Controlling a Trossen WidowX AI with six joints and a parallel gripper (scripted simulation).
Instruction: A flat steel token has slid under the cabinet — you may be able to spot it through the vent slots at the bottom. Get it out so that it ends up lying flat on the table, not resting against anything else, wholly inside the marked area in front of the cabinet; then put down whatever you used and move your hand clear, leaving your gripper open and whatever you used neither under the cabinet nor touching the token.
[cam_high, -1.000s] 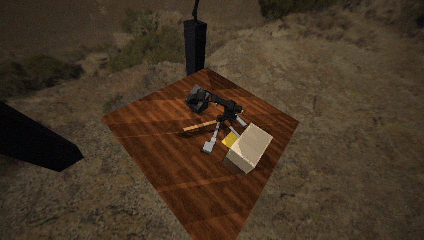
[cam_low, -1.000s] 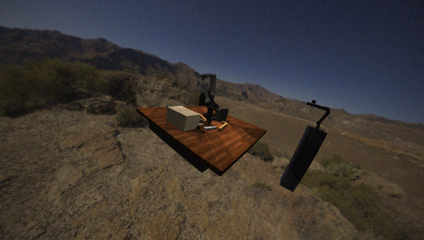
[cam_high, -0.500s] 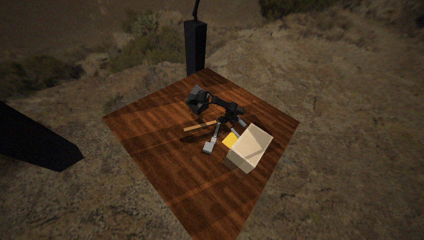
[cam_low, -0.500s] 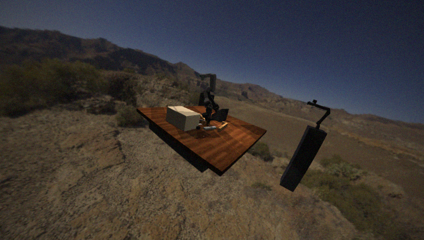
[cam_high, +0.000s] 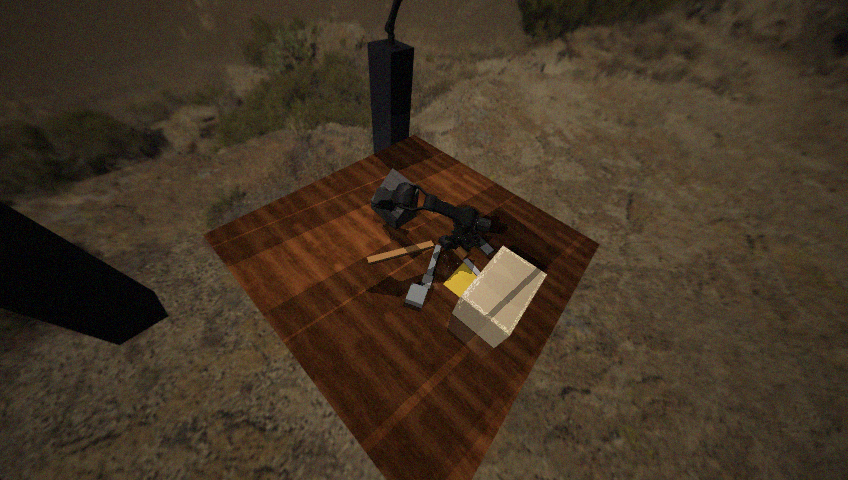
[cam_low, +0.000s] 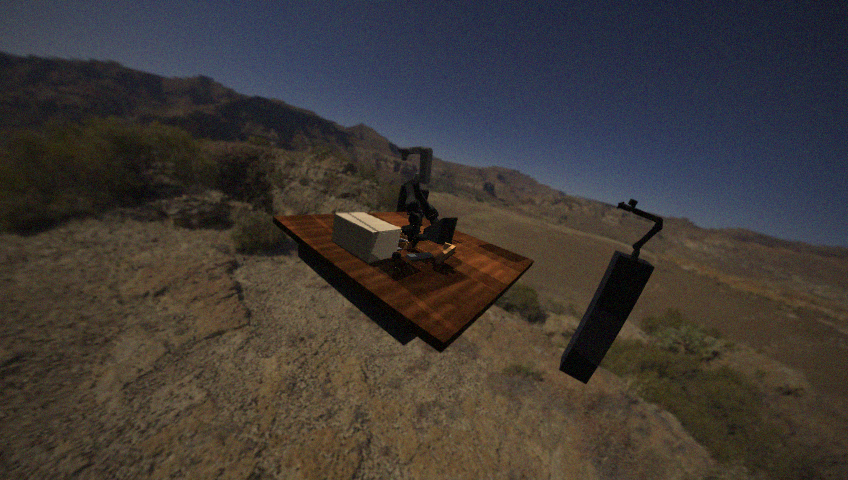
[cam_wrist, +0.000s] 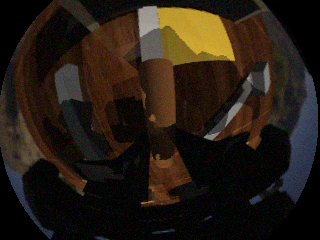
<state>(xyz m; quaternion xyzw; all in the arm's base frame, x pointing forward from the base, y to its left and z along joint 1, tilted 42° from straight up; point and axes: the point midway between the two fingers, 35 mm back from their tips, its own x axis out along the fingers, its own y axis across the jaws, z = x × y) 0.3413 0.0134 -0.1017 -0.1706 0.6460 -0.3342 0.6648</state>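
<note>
Now: the grey bar 110 mm to the left of my gripper tip and 60 mm ahead of it. Also, from my gripper tip: wooden stick (190 mm to the right, 150 mm behind); then grey block (300 mm to the right, 40 mm ahead, 10 mm above); then grey scraper (170 mm to the right).
</note>
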